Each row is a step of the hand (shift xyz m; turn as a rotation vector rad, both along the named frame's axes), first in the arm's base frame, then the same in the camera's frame.
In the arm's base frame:
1: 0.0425 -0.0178 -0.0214 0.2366 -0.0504 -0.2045
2: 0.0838 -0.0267 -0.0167 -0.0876 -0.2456 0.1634
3: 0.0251 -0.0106 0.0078 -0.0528 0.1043 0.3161
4: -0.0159 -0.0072 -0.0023 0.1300 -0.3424 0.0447
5: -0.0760 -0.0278 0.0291 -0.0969 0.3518 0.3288
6: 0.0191 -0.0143 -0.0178 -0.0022 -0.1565 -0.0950
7: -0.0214 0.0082 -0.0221 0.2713 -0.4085 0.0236
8: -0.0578 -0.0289 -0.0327 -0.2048 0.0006 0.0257
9: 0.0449 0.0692 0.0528 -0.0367 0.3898 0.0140
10: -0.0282 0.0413 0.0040 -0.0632 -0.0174 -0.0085
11: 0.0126 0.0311 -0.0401 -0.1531 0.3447 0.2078
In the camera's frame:
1: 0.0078 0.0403 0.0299 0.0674 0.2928 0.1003
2: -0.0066 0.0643 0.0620 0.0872 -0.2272 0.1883
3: -0.0086 0.0101 0.0251 -0.2500 -0.2259 0.0060
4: 0.0127 -0.0113 -0.0047 0.1364 -0.0160 0.3425
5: 0.0302 -0.0795 -0.0130 -0.3984 -0.2094 -0.1967
6: 0.0128 0.0222 0.0152 0.1626 0.0268 0.0797
7: 0.0179 0.0016 -0.0263 0.1341 0.0829 0.4649
8: 0.0635 -0.0254 -0.0238 0.0674 -0.1616 -0.1094
9: -0.0970 0.0119 -0.0060 -0.2433 0.0531 -0.3025
10: -0.0174 -0.0132 -0.0452 0.0427 -0.0428 -0.0267
11: 0.0009 0.0429 -0.0299 -0.2922 -0.1694 -0.2672

